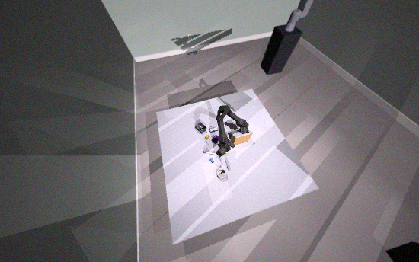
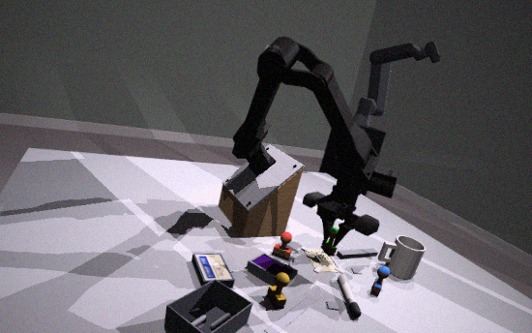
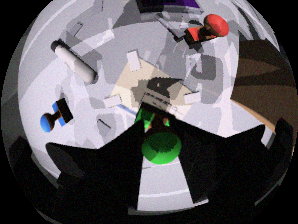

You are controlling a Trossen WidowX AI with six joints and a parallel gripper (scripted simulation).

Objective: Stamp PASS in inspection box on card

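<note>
Right now my gripper tip is 1 cm short of the inspection card, 1 cm to the left of it and 4 cm above it. Round my gripper tip: green-knobbed stamp: right at my gripper tip; then red-knobbed stamp: 2 cm behind, 12 cm to the right, 2 cm below; then dark bar: 11 cm to the left, 4 cm below.
</note>
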